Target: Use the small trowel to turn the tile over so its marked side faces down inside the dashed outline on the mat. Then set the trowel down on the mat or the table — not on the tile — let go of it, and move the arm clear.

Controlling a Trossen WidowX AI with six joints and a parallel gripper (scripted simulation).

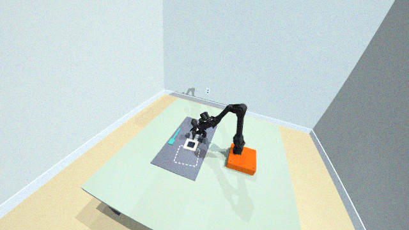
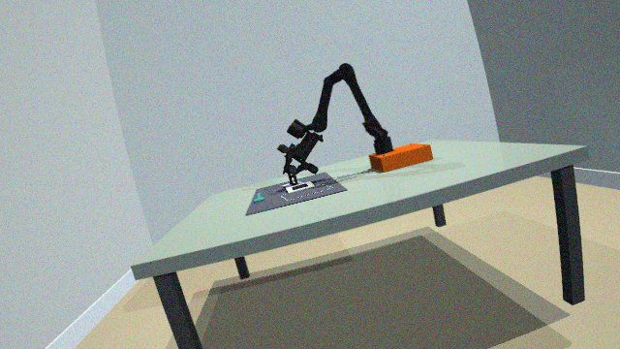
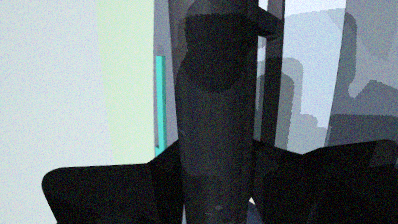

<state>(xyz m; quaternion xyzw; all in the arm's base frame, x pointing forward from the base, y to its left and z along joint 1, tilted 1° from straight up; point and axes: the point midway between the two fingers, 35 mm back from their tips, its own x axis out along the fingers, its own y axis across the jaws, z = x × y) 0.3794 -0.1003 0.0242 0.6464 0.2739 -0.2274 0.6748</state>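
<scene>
Now: gripper tip 10 cm to the right of the white tile, 4 cm above it and 3 cm past it. Also, from my gripper tip: grey mat (7 cm below, 6 cm to the left, 1 cm behind); trowel (3 cm behind, 1 cm below); teal tool (13 cm ahead, 7 cm to the left, 5 cm below).
</scene>
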